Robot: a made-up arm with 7 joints. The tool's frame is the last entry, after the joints. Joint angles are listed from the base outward. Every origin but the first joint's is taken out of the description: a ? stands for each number. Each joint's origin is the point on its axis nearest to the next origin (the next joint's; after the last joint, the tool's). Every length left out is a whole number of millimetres.
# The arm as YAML. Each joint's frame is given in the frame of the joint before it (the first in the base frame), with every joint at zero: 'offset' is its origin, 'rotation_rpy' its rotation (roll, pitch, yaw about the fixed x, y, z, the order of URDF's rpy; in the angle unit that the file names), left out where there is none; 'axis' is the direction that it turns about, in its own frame. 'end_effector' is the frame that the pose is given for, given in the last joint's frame.
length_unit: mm
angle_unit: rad
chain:
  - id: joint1
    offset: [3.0, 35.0, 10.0]
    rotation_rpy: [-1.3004, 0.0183, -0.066]
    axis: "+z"
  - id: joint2
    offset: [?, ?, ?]
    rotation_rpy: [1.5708, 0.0, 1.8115]
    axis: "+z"
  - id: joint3
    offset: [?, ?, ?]
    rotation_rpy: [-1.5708, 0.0, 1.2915]
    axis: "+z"
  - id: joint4
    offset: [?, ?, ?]
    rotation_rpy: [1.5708, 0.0, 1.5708]
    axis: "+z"
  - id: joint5
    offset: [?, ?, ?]
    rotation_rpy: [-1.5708, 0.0, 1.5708]
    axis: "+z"
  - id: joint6
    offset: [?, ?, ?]
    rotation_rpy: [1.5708, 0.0, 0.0]
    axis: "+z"
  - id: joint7
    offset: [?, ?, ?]
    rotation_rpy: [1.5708, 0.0, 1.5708]
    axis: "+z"
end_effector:
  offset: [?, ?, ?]
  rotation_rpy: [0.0, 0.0, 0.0]
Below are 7 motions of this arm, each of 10 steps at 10 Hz.
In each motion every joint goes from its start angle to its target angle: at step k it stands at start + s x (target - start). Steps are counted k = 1, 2, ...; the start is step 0. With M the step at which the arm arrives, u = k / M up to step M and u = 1 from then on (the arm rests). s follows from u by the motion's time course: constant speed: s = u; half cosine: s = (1 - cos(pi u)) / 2; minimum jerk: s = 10 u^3 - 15 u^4 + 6 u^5.
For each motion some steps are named. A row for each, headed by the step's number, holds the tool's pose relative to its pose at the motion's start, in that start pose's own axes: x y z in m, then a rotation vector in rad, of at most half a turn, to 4 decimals.
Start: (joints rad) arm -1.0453 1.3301 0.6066 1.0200 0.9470 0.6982 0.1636
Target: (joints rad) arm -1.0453 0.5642 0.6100 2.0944 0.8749 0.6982 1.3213
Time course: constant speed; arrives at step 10
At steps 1, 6, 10:
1: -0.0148 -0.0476 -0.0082 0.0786 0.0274 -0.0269
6: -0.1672 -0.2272 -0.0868 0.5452 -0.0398 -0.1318
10: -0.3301 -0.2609 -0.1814 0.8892 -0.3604 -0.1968

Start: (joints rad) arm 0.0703 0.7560 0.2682 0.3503 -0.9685 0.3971 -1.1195
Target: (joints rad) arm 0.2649 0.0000 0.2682 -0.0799 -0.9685 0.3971 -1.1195
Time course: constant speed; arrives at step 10
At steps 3, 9, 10:
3: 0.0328 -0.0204 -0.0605 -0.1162 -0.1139 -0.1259
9: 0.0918 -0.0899 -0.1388 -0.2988 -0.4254 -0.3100
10: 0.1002 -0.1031 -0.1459 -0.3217 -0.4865 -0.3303

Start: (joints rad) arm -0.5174 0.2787 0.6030 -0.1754 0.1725 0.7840 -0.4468
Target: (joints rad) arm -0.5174 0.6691 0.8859 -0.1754 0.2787 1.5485 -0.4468
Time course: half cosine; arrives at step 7
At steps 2, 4, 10:
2: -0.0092 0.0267 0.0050 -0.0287 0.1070 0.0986
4: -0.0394 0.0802 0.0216 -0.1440 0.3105 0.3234
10: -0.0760 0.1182 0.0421 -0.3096 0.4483 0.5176

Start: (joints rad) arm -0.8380 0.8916 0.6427 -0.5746 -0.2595 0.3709 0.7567
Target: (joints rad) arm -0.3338 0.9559 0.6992 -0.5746 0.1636 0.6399 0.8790
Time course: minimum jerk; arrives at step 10
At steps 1, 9, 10:
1: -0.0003 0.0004 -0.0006 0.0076 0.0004 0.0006
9: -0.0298 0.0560 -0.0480 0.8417 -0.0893 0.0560
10: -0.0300 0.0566 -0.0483 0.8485 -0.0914 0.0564

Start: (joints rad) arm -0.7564 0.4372 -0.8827 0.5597 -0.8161 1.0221 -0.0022
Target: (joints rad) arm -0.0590 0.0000 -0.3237 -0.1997 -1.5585 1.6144 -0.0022
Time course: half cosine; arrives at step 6
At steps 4, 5, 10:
4: -0.0388 -0.1416 -0.0465 -0.2050 0.0069 -1.2116
5: -0.0609 -0.1507 -0.0615 -0.2101 -0.0677 -1.4557
10: -0.0689 -0.1522 -0.0679 -0.2071 -0.1046 -1.5352

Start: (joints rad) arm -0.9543 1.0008 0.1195 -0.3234 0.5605 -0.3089 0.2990
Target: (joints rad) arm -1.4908 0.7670 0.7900 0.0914 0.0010 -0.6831 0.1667
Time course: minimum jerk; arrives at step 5
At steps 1, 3, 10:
1: 0.0048 0.0075 -0.0075 -0.0083 0.0155 0.0504
3: 0.0145 0.0929 -0.0736 -0.1503 0.0992 0.7027
10: -0.0066 0.1203 -0.0975 -0.2340 0.0839 1.0956

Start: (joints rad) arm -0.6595 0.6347 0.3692 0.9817 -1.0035 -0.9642 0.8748
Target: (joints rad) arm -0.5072 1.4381 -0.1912 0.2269 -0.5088 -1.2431 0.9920
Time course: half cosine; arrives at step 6
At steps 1, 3, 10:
1: 0.0049 -0.0178 0.0140 -0.0383 -0.0613 -0.0951
3: -0.0092 -0.1029 0.0985 -0.2467 -0.3978 -0.7341
10: -0.0711 -0.1238 0.1590 -0.3863 -0.5798 -1.5100

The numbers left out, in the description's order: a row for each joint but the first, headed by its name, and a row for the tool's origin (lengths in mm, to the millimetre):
joint2: -3.0 13.0 0.0
joint3: 219.0 -53.0 0.0
joint4: 2.0 -15.0 0.0
joint5: -177.0 -13.0 0.0
joint6: 0.0 0.0 0.0
joint7: 0.0 46.0 0.0
tool: 0.0 0.0 0.0

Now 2 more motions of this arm.
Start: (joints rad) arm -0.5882 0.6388 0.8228 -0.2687 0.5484 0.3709 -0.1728
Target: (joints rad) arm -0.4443 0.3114 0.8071 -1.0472 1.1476 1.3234 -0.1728
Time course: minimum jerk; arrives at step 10
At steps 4, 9, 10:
4: -0.0365 0.0090 0.0117 0.0524 0.1989 0.1451
9: -0.1378 0.0417 0.0323 -0.0712 0.6504 0.5917
10: -0.1393 0.0421 0.0325 -0.0751 0.6563 0.5979

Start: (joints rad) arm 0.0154 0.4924 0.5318 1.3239 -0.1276 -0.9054 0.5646
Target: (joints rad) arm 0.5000 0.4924 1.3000 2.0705 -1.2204 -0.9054 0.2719
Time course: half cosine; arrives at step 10
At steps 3, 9, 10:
3: -0.0235 0.0698 -0.0352 0.0103 0.2366 0.2971
9: -0.2112 0.2636 -0.0492 0.0111 0.6853 1.6142
10: -0.2179 0.2663 -0.0470 0.0111 0.6876 1.6590

